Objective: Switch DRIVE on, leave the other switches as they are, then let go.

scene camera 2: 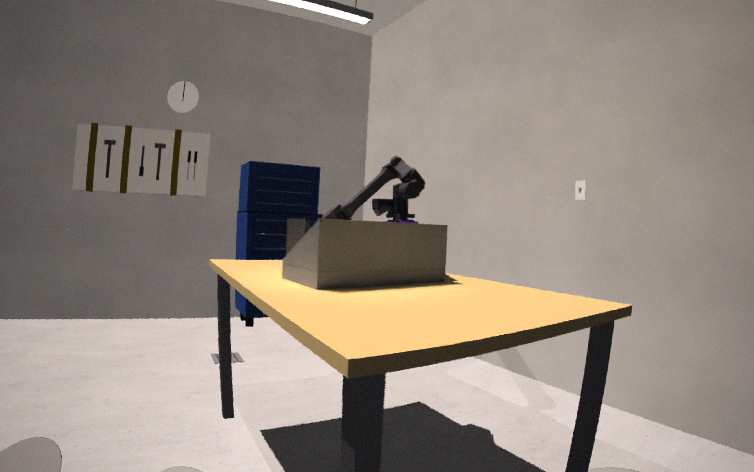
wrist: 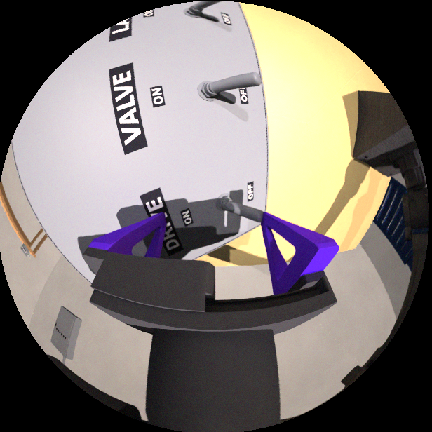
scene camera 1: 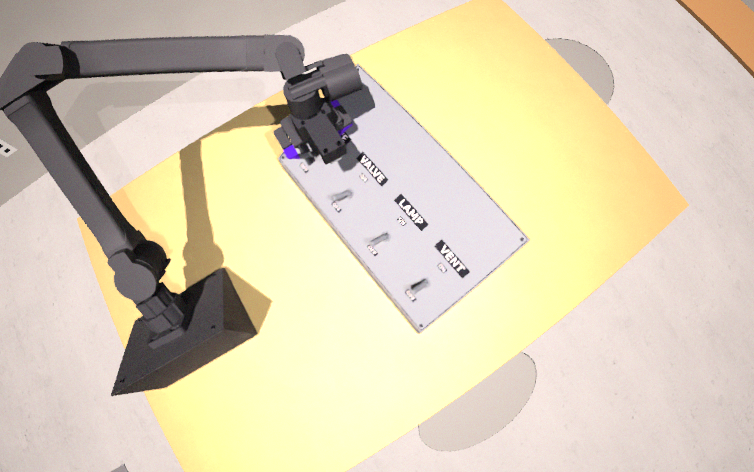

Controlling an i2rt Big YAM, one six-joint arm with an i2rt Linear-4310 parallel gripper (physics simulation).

In view: the gripper (scene camera 1: 318, 145) and a grey sloped panel (scene camera 1: 442, 227).
The gripper shows as well in the wrist view (wrist: 213, 217). The grey sloped panel shows as well in scene camera 2 (scene camera 2: 335, 253) and in the wrist view (wrist: 134, 131).
